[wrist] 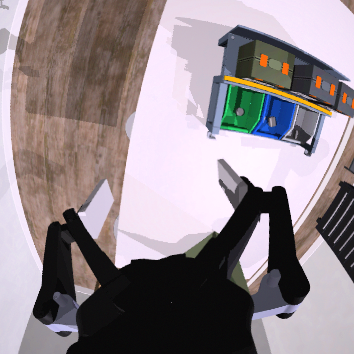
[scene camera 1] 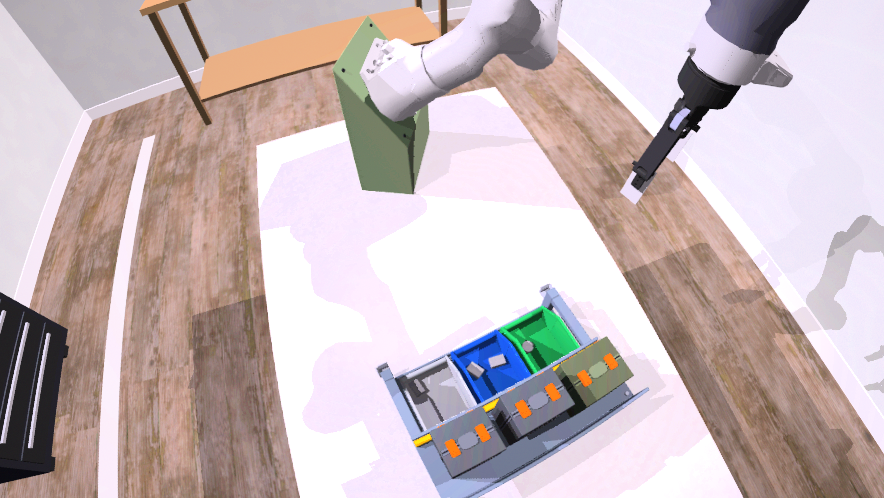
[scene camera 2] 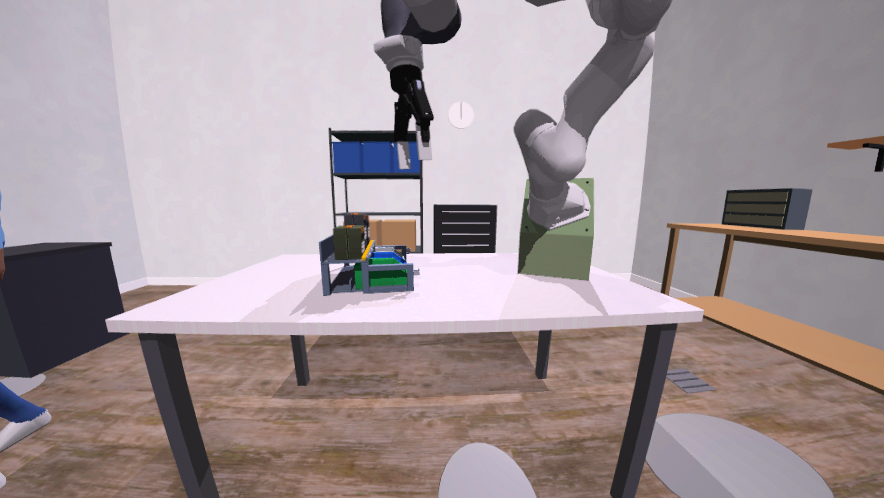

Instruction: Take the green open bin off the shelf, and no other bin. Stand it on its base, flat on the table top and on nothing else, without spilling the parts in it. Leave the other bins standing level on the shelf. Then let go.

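Note:
The green open bin (scene camera 1: 550, 337) (scene camera 2: 384, 274) (wrist: 244, 112) stands in the low grey shelf (scene camera 1: 572, 318) (scene camera 2: 366, 278) (wrist: 216, 107), at one end of the row, with a small grey part in it. The blue bin (scene camera 1: 494, 374) (wrist: 276, 116) stands beside it and holds small grey parts. The grey bin (scene camera 1: 436, 395) (wrist: 304, 122) is at the other end and holds dark parts. My gripper (scene camera 2: 414, 157) (wrist: 162, 180) is open and empty, high above the table top (scene camera 2: 470, 303) and well apart from the shelf. In the first scene view its fingers overlap one another.
Three cases with orange latches, one olive (scene camera 1: 596, 371) (wrist: 265, 62) and two dark (scene camera 1: 536, 405) (scene camera 1: 470, 442), stand on the shelf's upper level behind the bins. A yellow strip (wrist: 275, 92) runs along that level's edge. The green pedestal (scene camera 1: 386, 142) (scene camera 2: 556, 247) carries the arm.

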